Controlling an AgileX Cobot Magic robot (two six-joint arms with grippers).
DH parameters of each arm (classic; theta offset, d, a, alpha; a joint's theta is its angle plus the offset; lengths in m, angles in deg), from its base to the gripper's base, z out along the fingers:
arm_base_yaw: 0 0.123 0 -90
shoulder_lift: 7.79 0 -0.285 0
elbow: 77.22 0 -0.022 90
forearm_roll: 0 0.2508 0 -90
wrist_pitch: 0 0 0.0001 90
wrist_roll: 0 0.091 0 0
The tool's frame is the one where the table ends.
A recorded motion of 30 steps. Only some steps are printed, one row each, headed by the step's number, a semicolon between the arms.
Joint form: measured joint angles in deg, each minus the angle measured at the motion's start. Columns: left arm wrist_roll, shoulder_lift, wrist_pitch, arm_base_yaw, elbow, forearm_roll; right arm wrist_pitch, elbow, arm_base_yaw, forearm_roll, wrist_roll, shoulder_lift.
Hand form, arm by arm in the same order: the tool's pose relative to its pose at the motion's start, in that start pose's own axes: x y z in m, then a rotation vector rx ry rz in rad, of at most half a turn. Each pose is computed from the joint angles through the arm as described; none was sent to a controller.
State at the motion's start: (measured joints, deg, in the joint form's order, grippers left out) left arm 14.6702 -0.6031 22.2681 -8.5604 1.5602 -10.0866; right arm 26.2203 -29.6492 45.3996 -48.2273 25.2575 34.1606
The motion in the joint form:
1: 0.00 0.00 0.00 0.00 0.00 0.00; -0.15 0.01 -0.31 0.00 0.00 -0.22
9: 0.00 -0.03 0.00 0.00 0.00 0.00; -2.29 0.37 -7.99 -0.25 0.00 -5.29
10: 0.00 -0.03 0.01 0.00 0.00 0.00; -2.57 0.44 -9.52 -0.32 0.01 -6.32
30: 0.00 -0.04 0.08 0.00 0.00 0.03; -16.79 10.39 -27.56 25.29 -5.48 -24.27
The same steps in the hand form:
1: 0.0000 0.0000 0.0000 0.0000 0.0000 0.0000; 0.0000 -0.0008 -0.0007 0.0047 -0.0034 0.0027
9: 0.0000 0.0000 0.0000 0.0000 -0.0005 0.0000; 0.0030 -0.0190 -0.0183 0.1358 -0.0561 0.0560
10: 0.0000 0.0000 0.0000 0.0000 -0.0004 0.0000; 0.0038 -0.0222 -0.0222 0.1639 -0.0648 0.0649
30: 0.0001 0.0000 0.0000 0.0001 0.0007 0.0005; 0.0373 -0.0112 -0.0627 0.2858 -0.3313 0.4197

